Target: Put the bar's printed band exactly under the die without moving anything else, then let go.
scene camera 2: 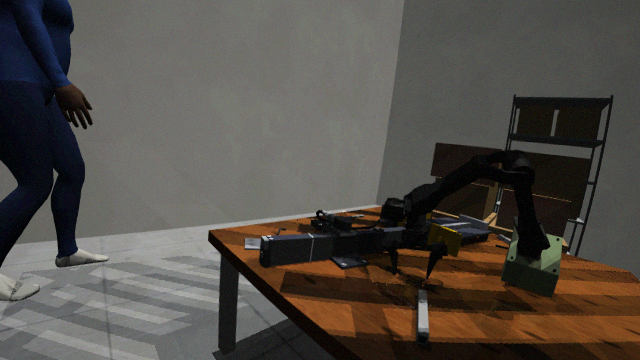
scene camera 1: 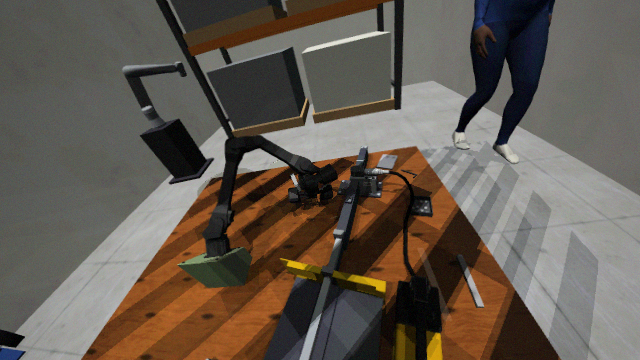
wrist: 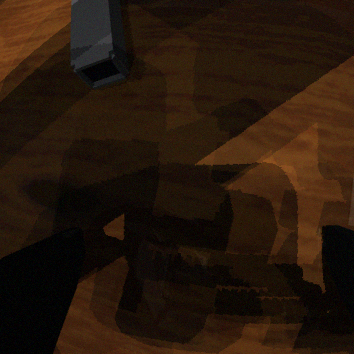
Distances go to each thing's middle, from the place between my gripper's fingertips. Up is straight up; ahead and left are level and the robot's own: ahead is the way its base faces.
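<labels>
I see the yellow and black tool [scene camera 1: 418, 317], and my gripper is 5 cm below it, 61 cm to the left of it and 23 cm short of it.
</labels>
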